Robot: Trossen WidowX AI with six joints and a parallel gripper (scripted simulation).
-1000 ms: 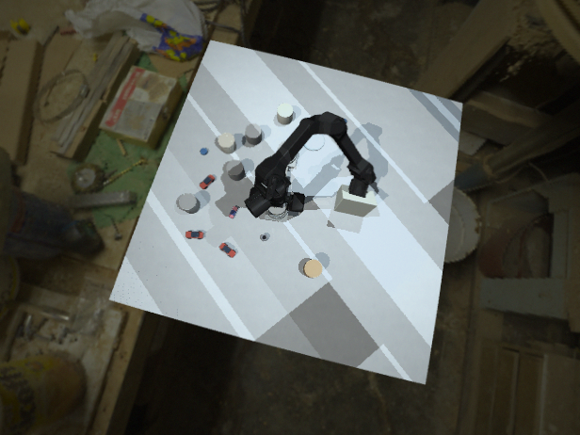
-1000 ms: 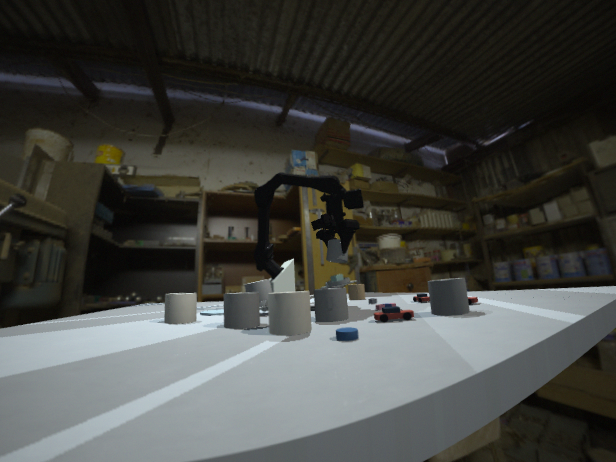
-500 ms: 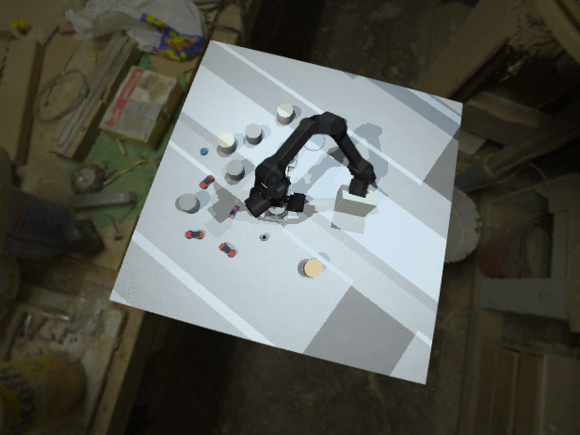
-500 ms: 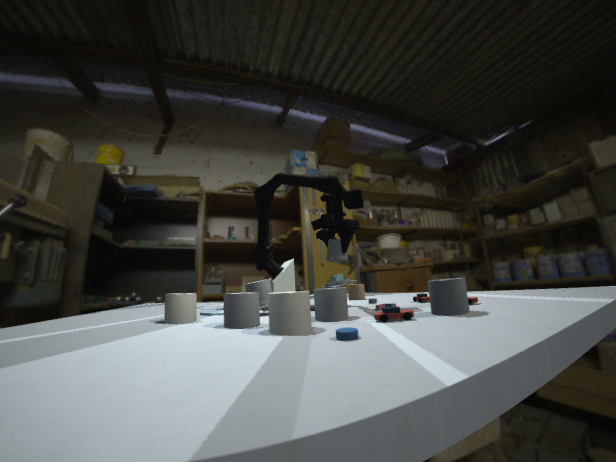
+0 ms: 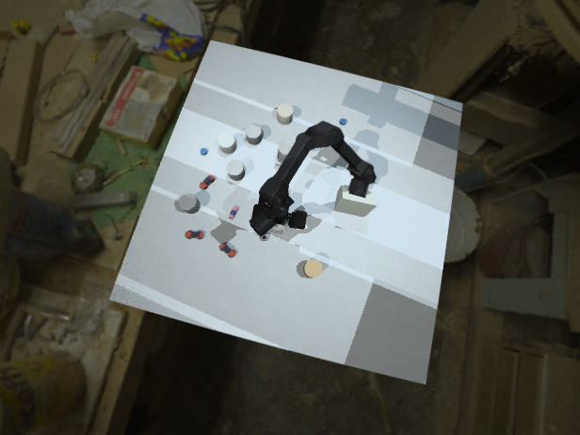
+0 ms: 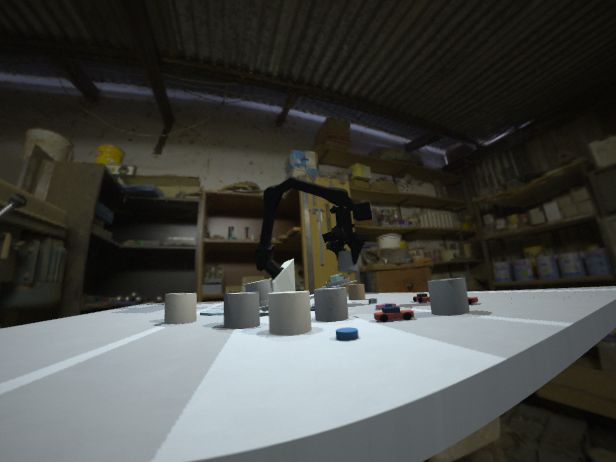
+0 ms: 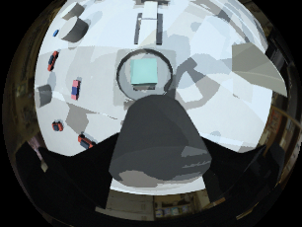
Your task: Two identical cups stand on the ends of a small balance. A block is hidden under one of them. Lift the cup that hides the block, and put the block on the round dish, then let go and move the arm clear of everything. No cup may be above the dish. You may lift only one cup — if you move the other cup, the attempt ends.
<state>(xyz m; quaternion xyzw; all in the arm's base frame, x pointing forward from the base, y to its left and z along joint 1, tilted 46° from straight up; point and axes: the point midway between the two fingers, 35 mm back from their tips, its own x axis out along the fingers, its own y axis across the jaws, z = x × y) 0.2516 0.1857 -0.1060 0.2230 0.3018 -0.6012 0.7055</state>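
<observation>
Now: gripper tip 30 mm short of the teal block, 60 mm to the left of it and 50 mm above it. Round my gripper tip: balance beam (50 mm ahead, 180 mm to the right, 100 mm below); small balance (50 mm ahead, 180 mm to the right, 110 mm below); pale dish (30 mm behind, 430 mm to the right, 130 mm below).
</observation>
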